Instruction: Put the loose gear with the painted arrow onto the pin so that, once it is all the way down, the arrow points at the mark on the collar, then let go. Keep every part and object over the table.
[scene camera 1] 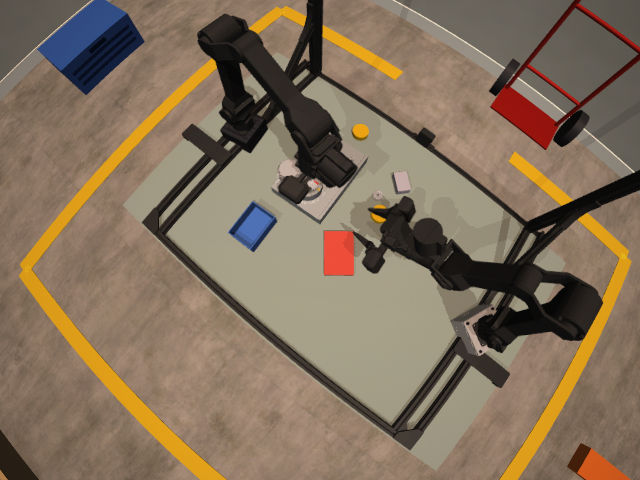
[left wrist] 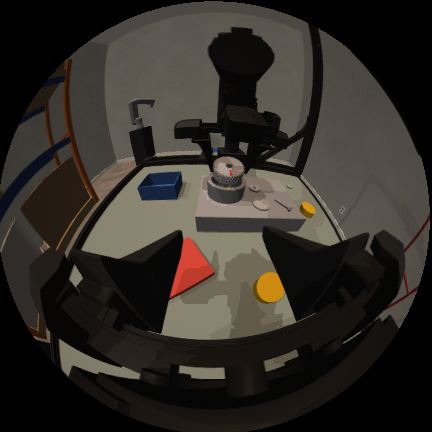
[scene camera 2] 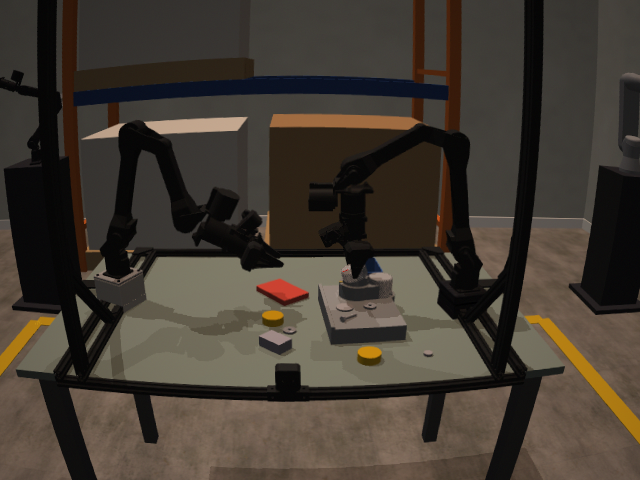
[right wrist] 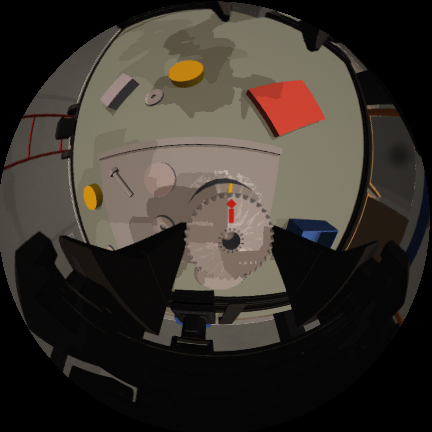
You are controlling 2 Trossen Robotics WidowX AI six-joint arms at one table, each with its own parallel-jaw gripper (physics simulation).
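Where they show: left gripper, fingertip midpoint: point(scene camera 1: 360, 220) point(left wrist: 223, 233) point(scene camera 2: 281, 260); right gripper, fingertip midpoint: point(scene camera 1: 310, 180) point(left wrist: 228, 171) point(scene camera 2: 352, 273) point(right wrist: 228, 229); left arm's base, link origin: point(scene camera 1: 486, 330) point(scene camera 2: 118, 273); right arm's base, link origin: point(scene camera 1: 242, 123) point(left wrist: 230, 150) point(scene camera 2: 464, 287) point(right wrist: 194, 318).
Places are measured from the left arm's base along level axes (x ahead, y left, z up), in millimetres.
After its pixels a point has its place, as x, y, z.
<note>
My right gripper point(scene camera 2: 356, 273) @(547, 252, 11) point(left wrist: 228, 171) @(547, 252, 11) point(right wrist: 228, 229) @(547, 252, 11) is shut on the loose grey gear point(left wrist: 221, 165) @(539, 264, 24) point(right wrist: 212, 225) @(546, 237, 22), which is level over the collar point(scene camera 2: 358, 290) @(575, 222, -17) point(left wrist: 226, 193) @(519, 240, -21). The gear's underside is at or just above the collar's mouth. In the right wrist view the red arrow point(right wrist: 231, 215) @(535, 244, 20) points up the picture, in line with the collar's yellow mark point(right wrist: 230, 188) @(524, 240, -10). The gear's hole looks dark; the pin is hidden, so I cannot tell whether it is in the hole. My left gripper point(scene camera 1: 361, 221) @(390, 188, 39) point(scene camera 2: 282, 259) @(390, 188, 39) point(left wrist: 223, 233) @(390, 188, 39) is open and empty, above the table between the red slab and a yellow disc.
The grey base point(scene camera 2: 368, 333) @(643, 101, -60) point(left wrist: 250, 224) @(505, 176, -60) carries the collar, another pale gear point(scene camera 2: 382, 284) @(622, 262, -9) and a bolt point(left wrist: 283, 205) @(582, 122, -41). A blue tray point(scene camera 1: 252, 225) @(528, 443, -82), red slab point(scene camera 1: 338, 253) @(354, 257, -69), two yellow discs point(scene camera 2: 272, 317) @(413, 91, -65) point(scene camera 2: 369, 354) @(673, 21, -65), a washer point(scene camera 2: 289, 330) @(466, 72, -78) and a pale block point(scene camera 2: 275, 341) @(477, -19, -59) surround it.
</note>
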